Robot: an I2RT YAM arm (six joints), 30 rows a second.
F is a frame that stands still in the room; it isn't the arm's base.
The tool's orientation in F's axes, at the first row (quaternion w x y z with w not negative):
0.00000, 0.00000, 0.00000, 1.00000
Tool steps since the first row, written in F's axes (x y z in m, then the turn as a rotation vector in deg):
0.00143, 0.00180, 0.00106, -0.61, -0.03, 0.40
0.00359, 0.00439, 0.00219, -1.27, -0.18, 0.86
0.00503, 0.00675, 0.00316, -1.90, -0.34, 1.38
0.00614, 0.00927, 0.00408, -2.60, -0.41, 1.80
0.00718, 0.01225, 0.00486, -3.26, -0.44, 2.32
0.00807, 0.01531, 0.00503, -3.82, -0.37, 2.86
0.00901, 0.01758, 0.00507, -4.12, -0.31, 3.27
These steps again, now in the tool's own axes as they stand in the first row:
-0.00143, -0.00180, 0.00106, 0.61, 0.03, 0.40
-0.00359, -0.00439, 0.00219, 1.27, 0.18, 0.86
-0.00503, -0.00675, 0.00316, 1.90, 0.34, 1.38
-0.00614, -0.00927, 0.00408, 2.60, 0.41, 1.80
-0.00718, -0.01225, 0.00486, 3.26, 0.44, 2.32
-0.00807, -0.01531, 0.00503, 3.82, 0.37, 2.86
-0.00901, -0.01758, 0.00507, 4.12, 0.31, 3.27

